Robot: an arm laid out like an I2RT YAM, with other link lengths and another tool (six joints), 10 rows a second.
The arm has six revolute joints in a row. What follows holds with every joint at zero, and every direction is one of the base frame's. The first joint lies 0.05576 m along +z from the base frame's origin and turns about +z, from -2.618 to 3.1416 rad. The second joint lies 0.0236 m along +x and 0.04 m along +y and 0.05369 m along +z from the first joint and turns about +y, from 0 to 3.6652 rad. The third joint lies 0.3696 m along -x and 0.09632 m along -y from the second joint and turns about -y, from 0 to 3.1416 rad. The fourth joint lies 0.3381 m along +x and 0.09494 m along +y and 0.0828 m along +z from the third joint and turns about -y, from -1.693 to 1.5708 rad. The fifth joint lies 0.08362 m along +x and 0.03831 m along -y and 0.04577 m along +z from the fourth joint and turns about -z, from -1.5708 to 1.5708 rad. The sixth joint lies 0.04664 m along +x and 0.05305 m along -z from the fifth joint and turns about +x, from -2.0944 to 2.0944 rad. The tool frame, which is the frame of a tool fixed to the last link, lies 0.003 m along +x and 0.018 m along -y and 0.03 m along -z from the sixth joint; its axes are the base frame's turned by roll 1.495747, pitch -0.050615 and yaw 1.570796 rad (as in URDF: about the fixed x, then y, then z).
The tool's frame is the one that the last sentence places.
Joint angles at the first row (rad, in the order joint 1, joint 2, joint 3, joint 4, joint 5, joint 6):
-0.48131 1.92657 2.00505 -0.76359 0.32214 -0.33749
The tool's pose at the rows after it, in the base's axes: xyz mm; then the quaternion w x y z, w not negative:
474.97 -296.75 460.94 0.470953 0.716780 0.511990 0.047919
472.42 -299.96 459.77 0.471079 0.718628 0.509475 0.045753
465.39 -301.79 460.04 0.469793 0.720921 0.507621 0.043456
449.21 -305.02 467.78 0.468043 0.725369 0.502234 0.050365
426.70 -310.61 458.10 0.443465 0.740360 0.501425 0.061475
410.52 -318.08 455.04 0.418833 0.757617 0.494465 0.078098
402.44 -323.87 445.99 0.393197 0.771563 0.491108 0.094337
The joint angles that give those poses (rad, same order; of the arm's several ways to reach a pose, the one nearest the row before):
-0.48511 1.92446 1.99197 -0.75899 0.32367 -0.33906
-0.49226 1.92198 1.98502 -0.75490 0.32444 -0.33939
-0.50125 1.90737 1.96650 -0.75420 0.32285 -0.34058
-0.52278 1.87539 1.94819 -0.76495 0.29871 -0.33616
-0.55829 1.83386 1.87973 -0.78151 0.24334 -0.32079
-0.59324 1.82026 1.86798 -0.82358 0.18372 -0.29349
-0.61718 1.82020 1.85460 -0.85207 0.12845 -0.27089

